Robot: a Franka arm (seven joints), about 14 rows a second.
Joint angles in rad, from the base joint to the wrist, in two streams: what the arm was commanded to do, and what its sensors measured. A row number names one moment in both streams.
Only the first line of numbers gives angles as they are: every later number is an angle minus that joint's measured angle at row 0.
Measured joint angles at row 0:
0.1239 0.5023 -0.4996 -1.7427 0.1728 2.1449 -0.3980
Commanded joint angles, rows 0 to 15:
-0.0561 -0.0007 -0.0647 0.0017 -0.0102 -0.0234 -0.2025
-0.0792 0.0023 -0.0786 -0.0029 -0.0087 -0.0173 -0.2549
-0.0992 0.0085 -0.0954 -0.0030 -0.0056 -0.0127 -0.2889
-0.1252 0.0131 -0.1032 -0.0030 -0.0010 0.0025 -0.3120
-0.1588 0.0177 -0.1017 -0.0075 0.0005 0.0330 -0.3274
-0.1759 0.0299 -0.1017 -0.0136 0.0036 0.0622 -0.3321
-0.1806 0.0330 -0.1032 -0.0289 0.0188 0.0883 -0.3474
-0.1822 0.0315 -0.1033 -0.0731 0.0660 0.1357 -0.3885
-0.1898 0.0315 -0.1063 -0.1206 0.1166 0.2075 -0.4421
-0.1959 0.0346 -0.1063 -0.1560 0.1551 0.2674 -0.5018
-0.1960 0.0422 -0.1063 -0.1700 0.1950 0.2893 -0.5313
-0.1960 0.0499 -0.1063 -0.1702 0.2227 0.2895 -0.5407
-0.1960 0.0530 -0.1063 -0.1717 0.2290 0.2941 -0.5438
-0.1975 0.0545 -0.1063 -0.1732 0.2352 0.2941 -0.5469
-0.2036 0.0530 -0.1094 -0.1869 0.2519 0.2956 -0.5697
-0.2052 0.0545 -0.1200 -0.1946 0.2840 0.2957 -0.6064
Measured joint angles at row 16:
-0.2020 0.0680 -0.1032 -0.1705 0.2242 0.2867 -0.5383
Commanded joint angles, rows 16 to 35:
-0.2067 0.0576 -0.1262 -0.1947 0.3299 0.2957 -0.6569
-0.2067 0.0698 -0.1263 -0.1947 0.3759 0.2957 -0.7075
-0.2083 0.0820 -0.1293 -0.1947 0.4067 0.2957 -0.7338
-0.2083 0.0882 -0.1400 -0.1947 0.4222 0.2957 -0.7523
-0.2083 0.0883 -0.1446 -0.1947 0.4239 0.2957 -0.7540
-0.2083 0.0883 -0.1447 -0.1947 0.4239 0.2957 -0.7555
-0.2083 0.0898 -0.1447 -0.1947 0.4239 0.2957 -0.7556
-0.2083 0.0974 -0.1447 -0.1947 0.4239 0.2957 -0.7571
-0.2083 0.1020 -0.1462 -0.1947 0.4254 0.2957 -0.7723
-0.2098 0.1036 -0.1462 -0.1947 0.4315 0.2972 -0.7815
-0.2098 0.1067 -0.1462 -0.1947 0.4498 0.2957 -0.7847
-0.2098 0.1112 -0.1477 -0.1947 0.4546 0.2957 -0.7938
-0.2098 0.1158 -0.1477 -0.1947 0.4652 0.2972 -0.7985
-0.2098 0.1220 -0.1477 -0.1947 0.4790 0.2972 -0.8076
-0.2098 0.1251 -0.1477 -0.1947 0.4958 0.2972 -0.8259
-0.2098 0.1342 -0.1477 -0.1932 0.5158 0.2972 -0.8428
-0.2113 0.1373 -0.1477 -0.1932 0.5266 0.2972 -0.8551
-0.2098 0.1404 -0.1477 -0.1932 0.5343 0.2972 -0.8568
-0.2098 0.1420 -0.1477 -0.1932 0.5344 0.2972 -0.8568
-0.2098 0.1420 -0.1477 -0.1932 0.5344 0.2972 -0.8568
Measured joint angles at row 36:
-0.2154 0.1150 -0.1430 -0.1918 0.4920 0.2897 -0.8279
